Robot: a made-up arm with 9 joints. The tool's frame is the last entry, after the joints. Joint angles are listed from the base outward. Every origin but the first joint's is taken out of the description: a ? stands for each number. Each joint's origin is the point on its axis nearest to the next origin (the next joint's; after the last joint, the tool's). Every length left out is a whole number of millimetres.
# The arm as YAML. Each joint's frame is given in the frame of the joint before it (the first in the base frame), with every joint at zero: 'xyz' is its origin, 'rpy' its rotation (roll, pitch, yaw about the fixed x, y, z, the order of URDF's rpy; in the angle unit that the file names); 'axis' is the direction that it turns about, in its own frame. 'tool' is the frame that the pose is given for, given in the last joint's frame.
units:
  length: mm
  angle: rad
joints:
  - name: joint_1
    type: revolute
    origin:
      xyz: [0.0, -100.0, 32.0]
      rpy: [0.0, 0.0, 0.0]
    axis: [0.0, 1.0, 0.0]
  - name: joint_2
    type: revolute
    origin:
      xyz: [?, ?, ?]
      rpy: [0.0, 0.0, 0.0]
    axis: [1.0, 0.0, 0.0]
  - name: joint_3
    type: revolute
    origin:
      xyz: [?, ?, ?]
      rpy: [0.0, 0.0, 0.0]
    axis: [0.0, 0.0, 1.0]
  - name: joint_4
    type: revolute
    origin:
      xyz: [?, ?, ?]
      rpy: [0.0, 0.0, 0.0]
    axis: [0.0, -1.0, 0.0]
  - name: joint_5
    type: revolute
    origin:
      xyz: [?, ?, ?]
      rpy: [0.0, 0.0, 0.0]
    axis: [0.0, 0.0, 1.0]
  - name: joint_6
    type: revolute
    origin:
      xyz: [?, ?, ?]
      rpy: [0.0, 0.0, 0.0]
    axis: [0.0, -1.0, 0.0]
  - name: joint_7
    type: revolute
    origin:
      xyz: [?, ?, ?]
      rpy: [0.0, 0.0, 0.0]
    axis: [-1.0, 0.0, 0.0]
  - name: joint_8
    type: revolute
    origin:
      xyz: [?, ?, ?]
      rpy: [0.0, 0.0, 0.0]
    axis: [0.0, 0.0, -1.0]
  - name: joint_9
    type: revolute
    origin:
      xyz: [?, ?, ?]
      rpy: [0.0, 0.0, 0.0]
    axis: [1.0, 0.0, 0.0]
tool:
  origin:
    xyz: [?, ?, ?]
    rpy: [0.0, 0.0, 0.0]
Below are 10 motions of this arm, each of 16 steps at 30 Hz.
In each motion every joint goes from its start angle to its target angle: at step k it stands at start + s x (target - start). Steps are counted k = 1, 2, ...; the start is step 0. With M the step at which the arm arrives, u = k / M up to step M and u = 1 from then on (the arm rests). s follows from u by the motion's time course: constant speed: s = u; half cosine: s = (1 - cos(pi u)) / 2; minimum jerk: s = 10 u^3 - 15 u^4 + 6 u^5.
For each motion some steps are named. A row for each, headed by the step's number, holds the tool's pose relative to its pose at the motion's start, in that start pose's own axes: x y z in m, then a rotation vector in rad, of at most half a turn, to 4 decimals.
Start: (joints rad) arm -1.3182 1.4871 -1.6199 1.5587 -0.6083 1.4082 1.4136 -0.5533 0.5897
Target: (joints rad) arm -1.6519 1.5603 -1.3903 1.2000 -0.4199 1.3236 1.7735 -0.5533 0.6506
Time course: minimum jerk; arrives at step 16
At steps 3, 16:
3: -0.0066 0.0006 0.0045 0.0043 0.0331 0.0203
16: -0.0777 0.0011 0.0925 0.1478 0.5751 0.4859

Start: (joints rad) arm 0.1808 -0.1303 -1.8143 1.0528 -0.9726 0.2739 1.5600 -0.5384 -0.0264
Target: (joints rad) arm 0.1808 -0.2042 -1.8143 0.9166 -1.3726 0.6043 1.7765 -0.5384 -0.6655
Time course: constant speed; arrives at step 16
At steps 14, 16:
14: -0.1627 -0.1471 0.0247 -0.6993 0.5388 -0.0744
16: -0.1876 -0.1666 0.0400 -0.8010 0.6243 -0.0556

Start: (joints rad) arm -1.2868 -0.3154 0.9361 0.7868 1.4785 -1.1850 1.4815 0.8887 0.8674
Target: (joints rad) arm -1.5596 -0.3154 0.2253 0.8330 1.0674 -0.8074 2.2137 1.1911 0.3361
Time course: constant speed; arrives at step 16
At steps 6, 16:
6: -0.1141 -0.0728 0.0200 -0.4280 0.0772 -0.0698
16: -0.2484 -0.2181 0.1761 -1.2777 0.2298 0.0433

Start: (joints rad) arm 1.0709 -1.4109 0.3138 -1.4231 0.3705 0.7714 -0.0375 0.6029 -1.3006
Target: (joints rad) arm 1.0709 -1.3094 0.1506 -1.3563 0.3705 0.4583 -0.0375 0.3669 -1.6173
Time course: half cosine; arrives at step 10
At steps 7, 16:
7: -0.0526 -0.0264 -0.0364 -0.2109 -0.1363 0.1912
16: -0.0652 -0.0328 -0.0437 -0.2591 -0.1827 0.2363

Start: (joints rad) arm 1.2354 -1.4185 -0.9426 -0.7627 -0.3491 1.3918 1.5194 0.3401 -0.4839
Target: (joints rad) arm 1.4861 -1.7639 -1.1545 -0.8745 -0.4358 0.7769 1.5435 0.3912 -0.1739
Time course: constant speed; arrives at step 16
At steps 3, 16:
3: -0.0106 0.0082 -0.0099 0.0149 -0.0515 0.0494
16: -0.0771 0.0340 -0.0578 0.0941 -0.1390 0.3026

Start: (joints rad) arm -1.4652 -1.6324 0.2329 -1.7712 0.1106 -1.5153 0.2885 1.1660 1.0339
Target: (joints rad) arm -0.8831 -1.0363 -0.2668 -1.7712 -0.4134 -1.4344 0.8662 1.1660 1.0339
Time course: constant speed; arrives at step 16
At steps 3, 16:
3: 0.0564 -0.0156 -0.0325 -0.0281 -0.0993 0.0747
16: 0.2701 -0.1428 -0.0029 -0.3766 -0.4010 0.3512

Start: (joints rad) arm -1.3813 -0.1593 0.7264 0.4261 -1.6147 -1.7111 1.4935 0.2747 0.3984
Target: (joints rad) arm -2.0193 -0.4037 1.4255 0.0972 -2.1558 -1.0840 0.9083 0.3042 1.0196
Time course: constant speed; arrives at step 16
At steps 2, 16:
2: 0.0540 -0.0041 0.0183 0.1214 -0.0486 -0.1139
16: 0.4736 -0.2402 0.3864 1.0221 -0.9847 -0.7180

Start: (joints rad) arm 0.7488 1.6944 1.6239 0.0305 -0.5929 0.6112 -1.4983 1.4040 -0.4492
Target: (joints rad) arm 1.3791 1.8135 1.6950 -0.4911 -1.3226 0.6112 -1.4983 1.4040 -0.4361
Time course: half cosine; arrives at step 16
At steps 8, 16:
8: 0.2057 0.1564 0.1002 0.3406 -0.4409 -0.3895
16: 0.3735 0.1966 0.3025 0.6639 -0.9031 -0.7725

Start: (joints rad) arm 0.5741 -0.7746 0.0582 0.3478 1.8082 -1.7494 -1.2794 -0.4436 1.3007
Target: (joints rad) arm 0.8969 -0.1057 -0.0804 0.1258 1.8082 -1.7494 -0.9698 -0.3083 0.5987
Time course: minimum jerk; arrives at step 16
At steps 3, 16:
3: -0.0040 -0.0026 -0.0131 -0.0425 0.0326 0.0033
16: -0.1514 -0.0779 -0.1905 -0.8586 0.6432 0.3506

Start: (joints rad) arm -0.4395 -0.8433 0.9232 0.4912 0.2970 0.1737 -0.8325 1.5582 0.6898
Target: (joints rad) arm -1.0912 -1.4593 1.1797 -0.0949 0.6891 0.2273 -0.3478 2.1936 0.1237
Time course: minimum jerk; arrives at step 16
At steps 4, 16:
4: 0.0544 -0.0414 0.0277 -0.1676 -0.1303 -0.0235
16: 0.2375 -0.2003 0.4598 -1.2644 -1.2181 -0.7063

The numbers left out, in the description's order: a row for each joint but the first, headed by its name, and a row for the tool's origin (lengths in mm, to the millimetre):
joint_2: -121.0 0.0 -87.0
joint_3: 0.0 81.0 -180.0
joint_4: 219.0 68.0 0.0
joint_5: -182.0 0.0 -28.0
joint_6: -147.0 -20.0 0.0
joint_7: 150.0 0.0 -85.0
joint_8: 0.0 78.0 -230.0
joint_9: -31.0 19.0 0.0
tool: 0.0 37.0 -98.0

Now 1 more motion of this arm.
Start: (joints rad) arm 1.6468 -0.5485 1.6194 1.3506 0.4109 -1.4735 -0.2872 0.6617 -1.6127
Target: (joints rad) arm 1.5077 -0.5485 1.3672 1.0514 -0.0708 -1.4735 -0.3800 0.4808 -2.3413
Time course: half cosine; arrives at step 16
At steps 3, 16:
3: -0.0163 0.0001 -0.0073 -0.0438 0.0109 0.0489
16: -0.1258 -0.0674 -0.0158 -0.3749 0.0542 0.5358

